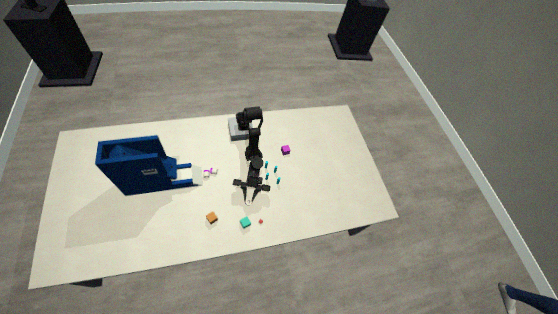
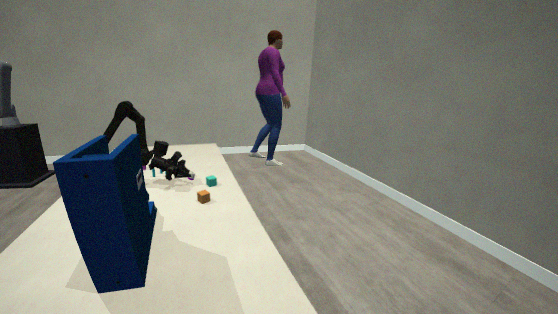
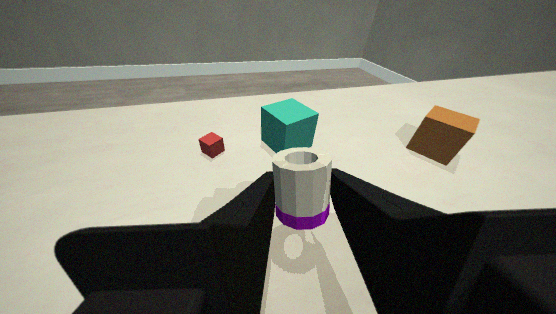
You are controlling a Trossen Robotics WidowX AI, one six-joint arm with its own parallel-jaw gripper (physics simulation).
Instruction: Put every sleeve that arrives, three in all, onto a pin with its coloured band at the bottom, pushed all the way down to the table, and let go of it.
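My gripper (image 1: 249,199) (image 2: 188,175) (image 3: 300,177) is shut on a white sleeve (image 1: 248,202) (image 2: 192,175) (image 3: 302,187), in front of the pins. The sleeve is about upright, its purple band at the lower end, its open bore on top; its shadow shows it above the table. Two other white sleeves with purple bands, one (image 1: 206,175) nearer the chute and one (image 1: 215,171) just right of it, lie close together at the chute's end; their exact poses are too small to tell. Four thin teal pins (image 1: 266,164) (image 1: 275,169) (image 1: 267,176) (image 1: 278,180) stand bare, right of the arm.
A blue dispenser (image 1: 135,172) (image 2: 97,220) with a chute stands at the left. An orange cube (image 1: 212,217) (image 2: 203,196) (image 3: 442,135), a teal cube (image 1: 245,222) (image 2: 211,181) (image 3: 289,125) and a small red cube (image 1: 261,221) (image 3: 211,145) lie towards the front. A magenta cube (image 1: 285,149) lies behind the pins.
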